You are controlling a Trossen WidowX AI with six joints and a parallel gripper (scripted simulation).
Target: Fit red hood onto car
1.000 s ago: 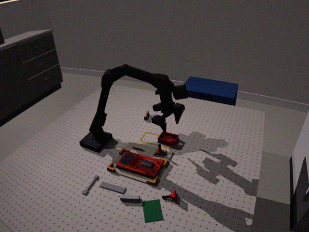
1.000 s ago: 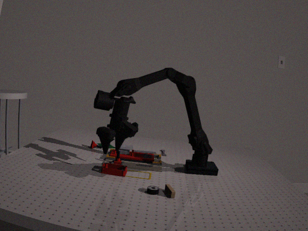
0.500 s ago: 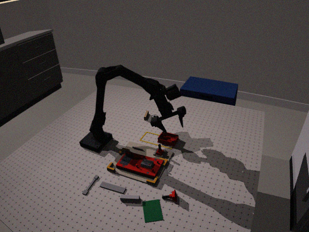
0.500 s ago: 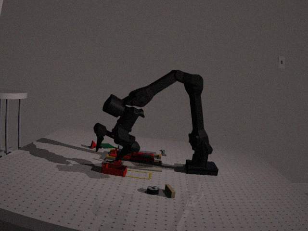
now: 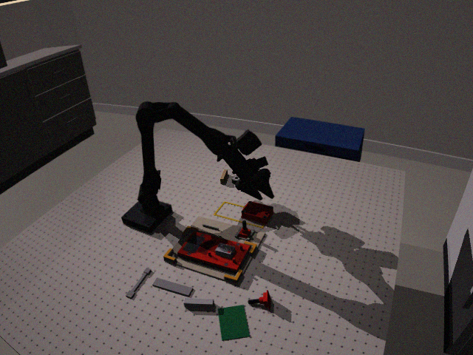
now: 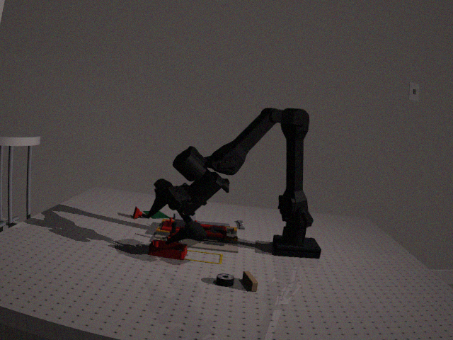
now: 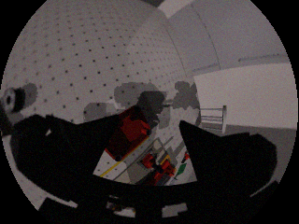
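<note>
Right now the red hood is 3 cm behind my gripper tip, 2 cm to the right of it and 6 cm below it. Round my gripper tip: wooden block (26 cm behind, 12 cm to the left, 6 cm below); then grey engine block (2 cm behind, 24 cm to the right, 4 cm below); then green card (12 cm ahead, 43 cm to the right, 7 cm below).
</note>
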